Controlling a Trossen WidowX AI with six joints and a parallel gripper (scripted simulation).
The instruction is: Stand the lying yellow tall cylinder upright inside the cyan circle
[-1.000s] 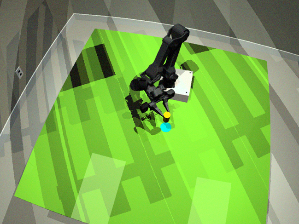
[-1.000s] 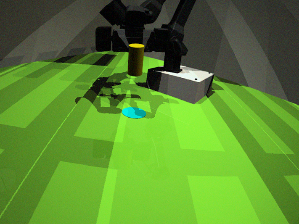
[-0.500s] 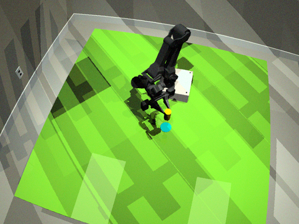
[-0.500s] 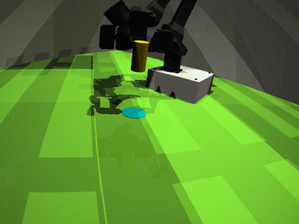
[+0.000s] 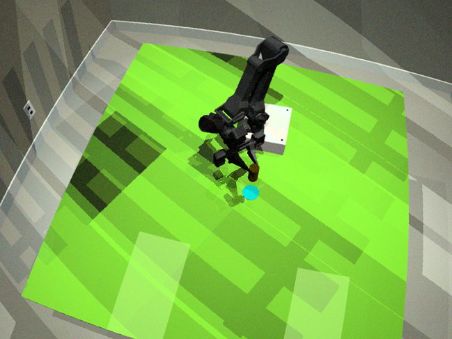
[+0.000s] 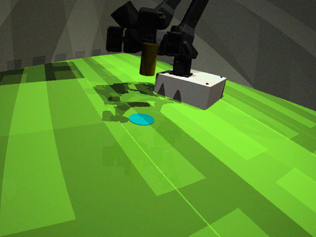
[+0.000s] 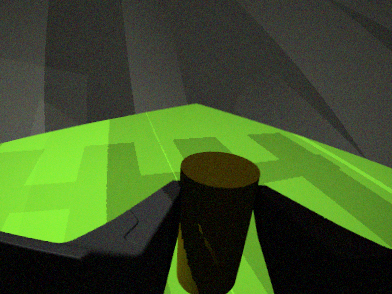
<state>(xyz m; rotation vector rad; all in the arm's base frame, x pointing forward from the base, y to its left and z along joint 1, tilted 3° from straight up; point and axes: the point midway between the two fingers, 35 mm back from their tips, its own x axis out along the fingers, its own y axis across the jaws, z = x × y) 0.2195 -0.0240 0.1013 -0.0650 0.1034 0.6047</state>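
Now: the cyan circle 16 cm below my gripper tip. The rest, counted from my gripper tip: yellow cylinder: 2 cm below.
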